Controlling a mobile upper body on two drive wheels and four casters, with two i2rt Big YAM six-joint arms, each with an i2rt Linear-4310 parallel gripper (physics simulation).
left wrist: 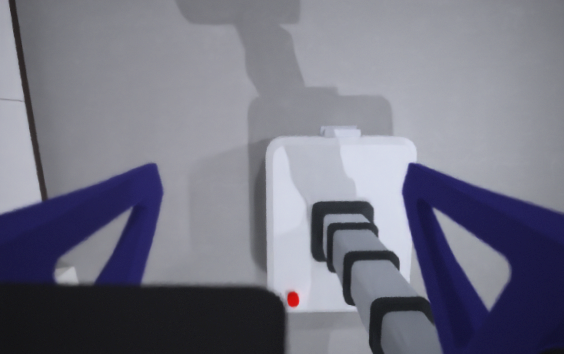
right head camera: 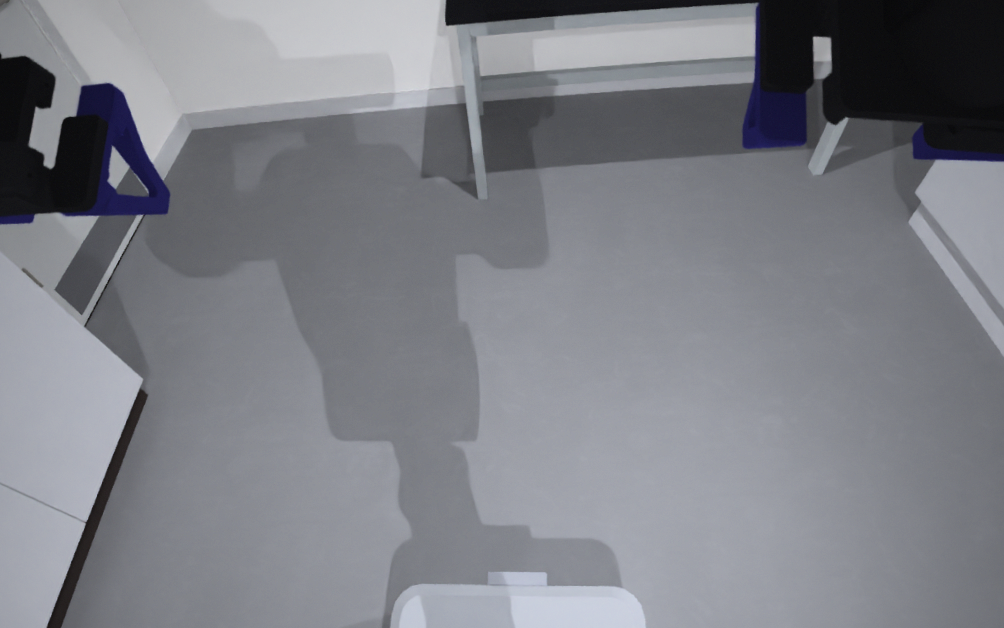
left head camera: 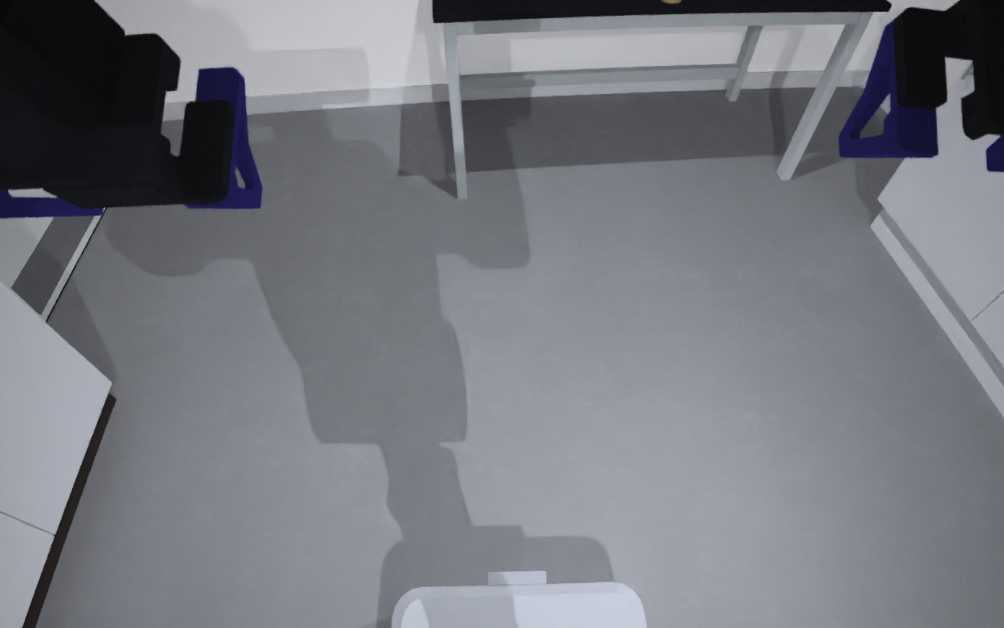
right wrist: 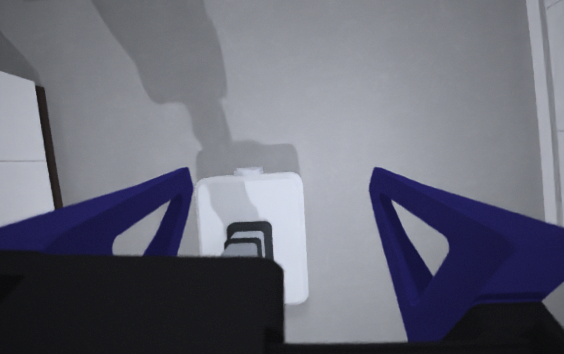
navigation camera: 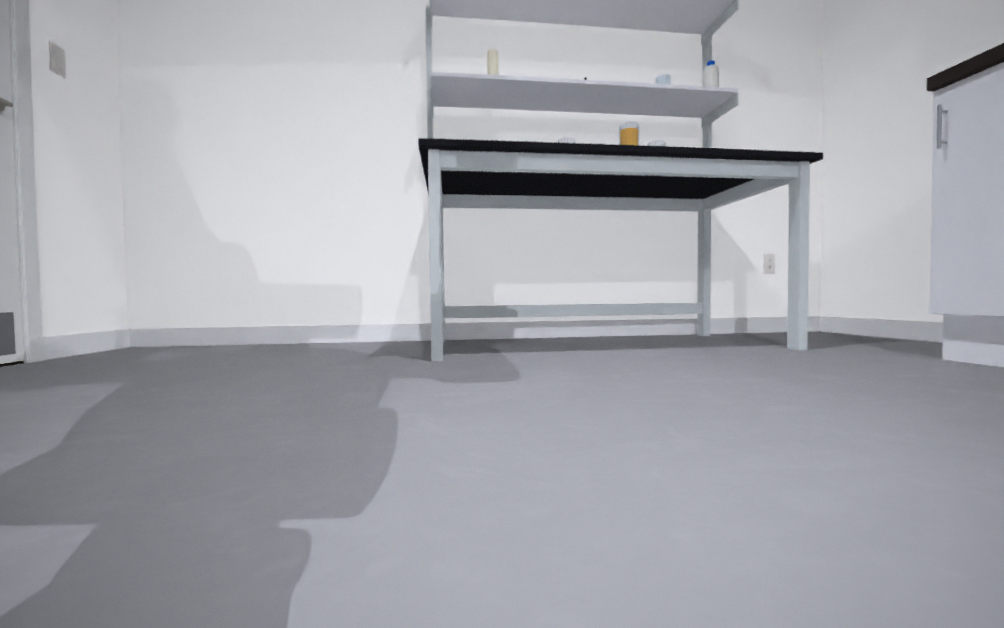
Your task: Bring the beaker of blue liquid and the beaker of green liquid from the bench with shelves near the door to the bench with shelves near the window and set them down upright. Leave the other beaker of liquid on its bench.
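Note:
A bench with shelves (left head camera: 555,8) (right head camera: 592,13) (navigation camera: 621,164), black-topped with a grey frame, stands ahead against the wall. A beaker of orange liquid (left head camera: 670,1) (navigation camera: 628,134) stands upright on it; a sliver shows in the left head camera. The blue and green beakers do not show in these views. My left gripper (left head camera: 144,208) (right head camera: 53,216) (left wrist: 282,177) is open and empty, high above the floor at the left. My right gripper (left head camera: 951,155) (right head camera: 862,151) (right wrist: 281,177) is open and empty, at the right. Both are well apart from the beaker.
Low glass items (navigation camera: 566,139) (navigation camera: 656,143) stand on the bench. The shelf above (navigation camera: 577,92) holds a cream cylinder (navigation camera: 493,62) and a blue-capped bottle (navigation camera: 711,75). White cabinets flank me at left (left head camera: 44,414) (right head camera: 59,414) and right (left head camera: 955,222) (navigation camera: 969,207). A door (navigation camera: 6,222) shows far left.

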